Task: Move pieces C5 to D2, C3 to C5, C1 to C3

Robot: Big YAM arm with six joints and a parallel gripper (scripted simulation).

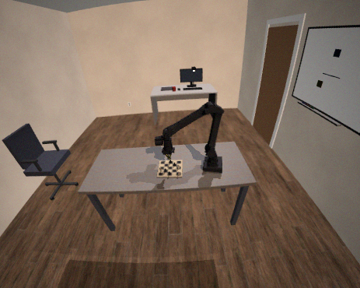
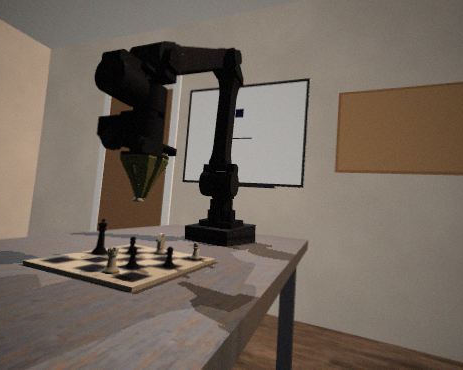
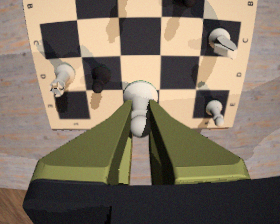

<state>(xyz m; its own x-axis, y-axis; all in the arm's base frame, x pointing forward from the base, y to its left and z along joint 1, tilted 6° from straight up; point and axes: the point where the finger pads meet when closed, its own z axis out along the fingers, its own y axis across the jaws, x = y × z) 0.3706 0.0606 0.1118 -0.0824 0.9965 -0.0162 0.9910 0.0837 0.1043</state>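
Right now my hand is 12 cm above the chessboard. The rest, counted from my hand: white rook 7 cm ahead, 4 cm to the left, 10 cm below; tall black piece 1 cm ahead, 8 cm to the right, 9 cm below.
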